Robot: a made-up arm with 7 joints. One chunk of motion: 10 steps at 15 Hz.
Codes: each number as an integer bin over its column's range. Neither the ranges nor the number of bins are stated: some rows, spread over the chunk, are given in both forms.
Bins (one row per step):
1: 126 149 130 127 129 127
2: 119 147 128 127 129 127
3: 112 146 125 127 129 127
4: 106 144 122 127 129 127
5: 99 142 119 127 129 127
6: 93 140 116 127 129 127
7: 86 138 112 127 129 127
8: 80 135 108 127 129 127
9: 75 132 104 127 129 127
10: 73 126 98 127 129 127
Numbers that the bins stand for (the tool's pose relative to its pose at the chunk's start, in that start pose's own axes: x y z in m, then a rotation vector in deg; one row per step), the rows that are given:
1: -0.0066 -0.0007 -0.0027 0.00 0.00 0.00
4: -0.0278 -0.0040 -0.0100 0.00 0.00 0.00
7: -0.0489 -0.0080 -0.0190 0.00 0.00 0.00
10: -0.0627 -0.0160 -0.0316 0.00 0.00 0.00
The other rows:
2: -0.0140 -0.0020 -0.0045 0.00 0.00 0.00
3: -0.0214 -0.0027 -0.0073 0.00 0.00 0.00
5: -0.0352 -0.0053 -0.0127 0.00 0.00 0.00
6: -0.0415 -0.0067 -0.0154 0.00 0.00 0.00
8: -0.0553 -0.0100 -0.0226 0.00 0.00 0.00
9: -0.0606 -0.0120 -0.0262 0.00 0.00 0.00

